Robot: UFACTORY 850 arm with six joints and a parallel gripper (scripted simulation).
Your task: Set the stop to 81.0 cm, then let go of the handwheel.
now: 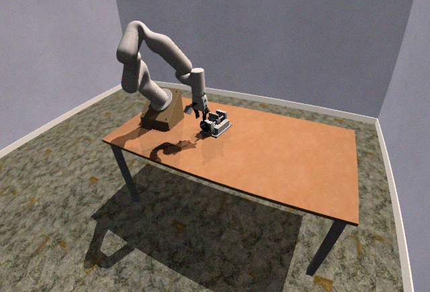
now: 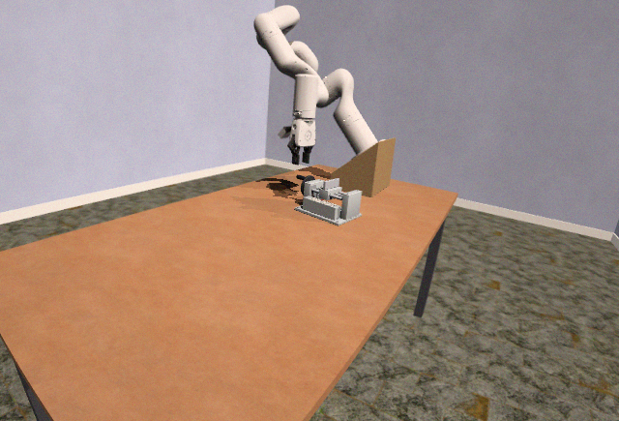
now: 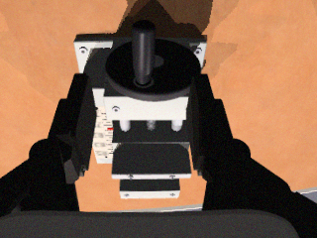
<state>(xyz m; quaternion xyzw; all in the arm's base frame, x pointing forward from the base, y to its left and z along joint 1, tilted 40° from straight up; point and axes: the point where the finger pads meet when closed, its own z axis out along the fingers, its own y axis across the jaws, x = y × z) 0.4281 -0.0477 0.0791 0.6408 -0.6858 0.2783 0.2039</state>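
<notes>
Right now the handwheel is 20 mm to the left of my hand and 80 mm below it. From my hand the other things lie so: grey stop fixture: 20 mm ahead, 150 mm to the left, 80 mm below.
</notes>
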